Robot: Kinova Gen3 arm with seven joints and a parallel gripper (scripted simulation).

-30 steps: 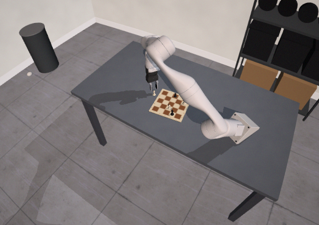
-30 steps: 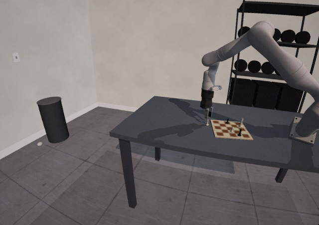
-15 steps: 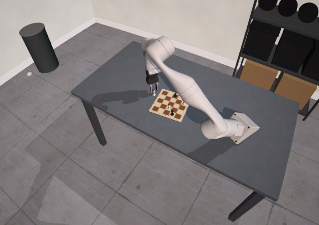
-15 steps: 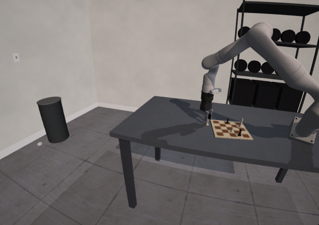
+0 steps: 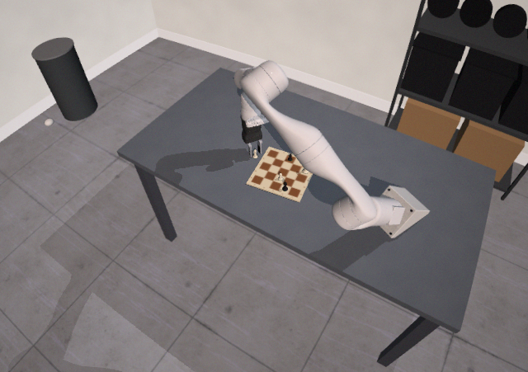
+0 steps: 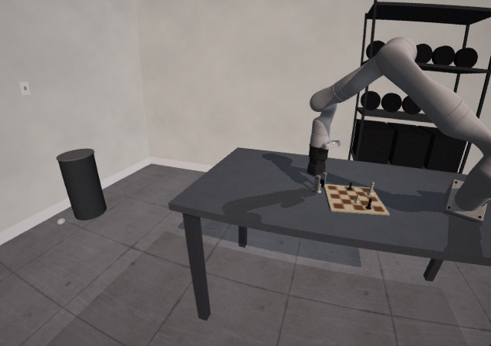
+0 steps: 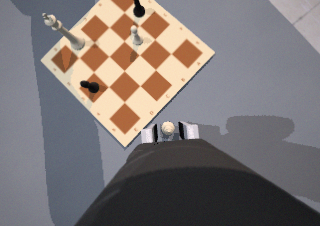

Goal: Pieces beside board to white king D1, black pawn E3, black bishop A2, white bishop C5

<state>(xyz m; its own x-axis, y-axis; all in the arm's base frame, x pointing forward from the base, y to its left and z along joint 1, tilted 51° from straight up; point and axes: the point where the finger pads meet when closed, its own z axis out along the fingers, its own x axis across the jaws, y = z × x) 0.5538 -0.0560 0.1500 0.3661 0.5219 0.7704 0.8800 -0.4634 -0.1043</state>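
Right now my hand is 1 cm above the white bishop. Also, from my hand: chessboard: 14 cm behind, 3 cm below, 1 cm to the right; then black pawn: 12 cm behind, 8 cm to the right, 1 cm below; then black bishop: 21 cm behind, 5 cm to the left, 1 cm below.
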